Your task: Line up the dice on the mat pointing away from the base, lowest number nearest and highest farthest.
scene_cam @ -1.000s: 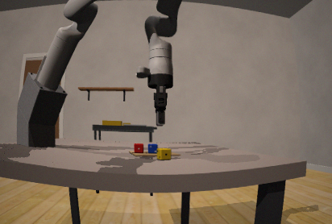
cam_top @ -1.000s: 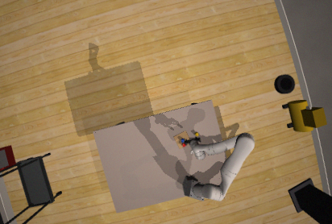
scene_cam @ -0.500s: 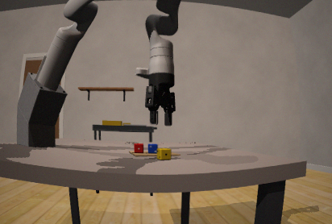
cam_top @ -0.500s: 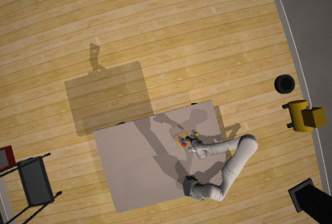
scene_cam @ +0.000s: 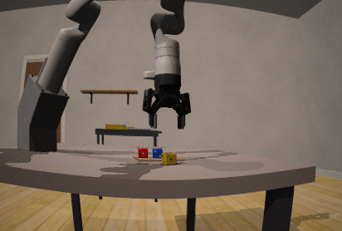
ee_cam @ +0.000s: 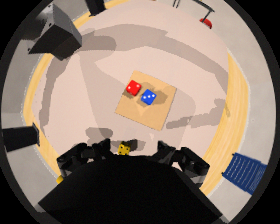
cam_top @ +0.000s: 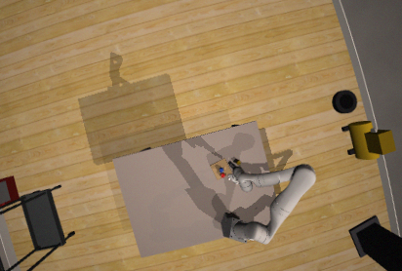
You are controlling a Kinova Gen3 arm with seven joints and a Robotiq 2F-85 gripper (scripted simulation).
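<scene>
Right now my hand is 9 cm above the yellow die, 5 cm to the left of it and 1 cm past it. From my hand the other things lie so: red die (11 cm to the left, 8 cm below, 5 cm behind); then tan mat (10 cm to the left, 10 cm below); then blue die (11 cm to the left, 8 cm below).
</scene>
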